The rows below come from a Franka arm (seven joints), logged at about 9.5 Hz.
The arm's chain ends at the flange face. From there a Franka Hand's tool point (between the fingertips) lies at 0.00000 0.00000 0.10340 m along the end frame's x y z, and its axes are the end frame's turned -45 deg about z.
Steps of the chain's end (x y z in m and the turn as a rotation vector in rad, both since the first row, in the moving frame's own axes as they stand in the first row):
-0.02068, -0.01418, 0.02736, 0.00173, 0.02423, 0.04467
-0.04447, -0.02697, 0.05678, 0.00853, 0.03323, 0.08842
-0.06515, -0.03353, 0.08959, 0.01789, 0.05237, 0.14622
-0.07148, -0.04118, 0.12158, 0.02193, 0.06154, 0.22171
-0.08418, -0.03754, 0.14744, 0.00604, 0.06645, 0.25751
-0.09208, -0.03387, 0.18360, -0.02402, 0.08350, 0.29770
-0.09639, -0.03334, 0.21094, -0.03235, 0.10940, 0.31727
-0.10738, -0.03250, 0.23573, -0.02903, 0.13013, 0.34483
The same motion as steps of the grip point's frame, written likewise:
-0.00274, -0.02296, 0.02733, -0.01591, 0.01836, 0.04467
-0.00941, -0.04858, 0.05672, -0.01747, 0.02953, 0.08842
-0.01743, -0.06689, 0.08943, -0.02438, 0.04968, 0.14622
-0.01570, -0.07612, 0.12136, -0.02801, 0.05902, 0.22171
-0.02831, -0.08103, 0.14721, -0.04272, 0.05126, 0.25751
-0.03804, -0.08068, 0.18321, -0.07603, 0.04206, 0.29770
-0.04068, -0.08068, 0.21027, -0.10023, 0.05448, 0.31727
-0.04771, -0.08628, 0.23482, -0.11254, 0.07149, 0.34483

